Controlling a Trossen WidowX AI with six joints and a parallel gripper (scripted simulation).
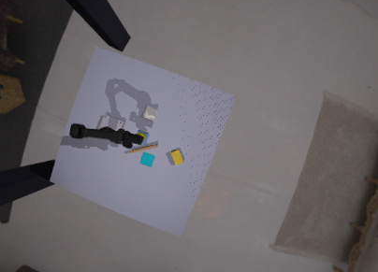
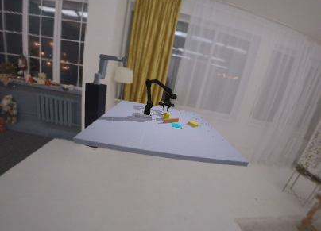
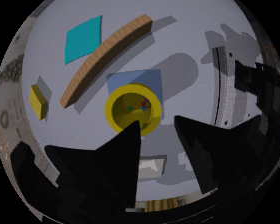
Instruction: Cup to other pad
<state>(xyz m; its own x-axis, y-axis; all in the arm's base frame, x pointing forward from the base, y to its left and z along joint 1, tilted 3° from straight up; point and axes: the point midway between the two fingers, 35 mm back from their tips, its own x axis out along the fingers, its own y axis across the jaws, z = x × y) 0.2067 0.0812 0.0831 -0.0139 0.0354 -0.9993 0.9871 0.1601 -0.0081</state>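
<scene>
Now: gripper tip 6 cm above the yellow cup and 2 cm short of it. Also, from my gripper tip: thin wooden bar 9 cm below, 9 cm ahead, 7 cm to the right; then white square 21 cm to the left, 10 cm below; then cyan pad 16 cm ahead, 14 cm to the right, 11 cm below.
</scene>
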